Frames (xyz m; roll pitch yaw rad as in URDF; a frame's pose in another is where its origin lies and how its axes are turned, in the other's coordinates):
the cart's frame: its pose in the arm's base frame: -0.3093 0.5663 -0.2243 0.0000 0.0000 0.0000
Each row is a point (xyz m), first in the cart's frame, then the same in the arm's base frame.
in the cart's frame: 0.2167 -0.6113 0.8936
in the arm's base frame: -0.0926 -0.0450 0.6693
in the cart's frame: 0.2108 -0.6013 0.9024
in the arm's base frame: -0.0985 -0.0350 0.6781
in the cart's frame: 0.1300 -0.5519 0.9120
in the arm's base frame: -0.1793 0.0144 0.6877
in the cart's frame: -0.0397 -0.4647 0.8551
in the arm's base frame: -0.3490 0.1016 0.6308
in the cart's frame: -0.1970 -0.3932 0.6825
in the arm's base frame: -0.5063 0.1731 0.4582
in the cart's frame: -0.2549 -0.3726 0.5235
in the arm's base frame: -0.5642 0.1937 0.2992
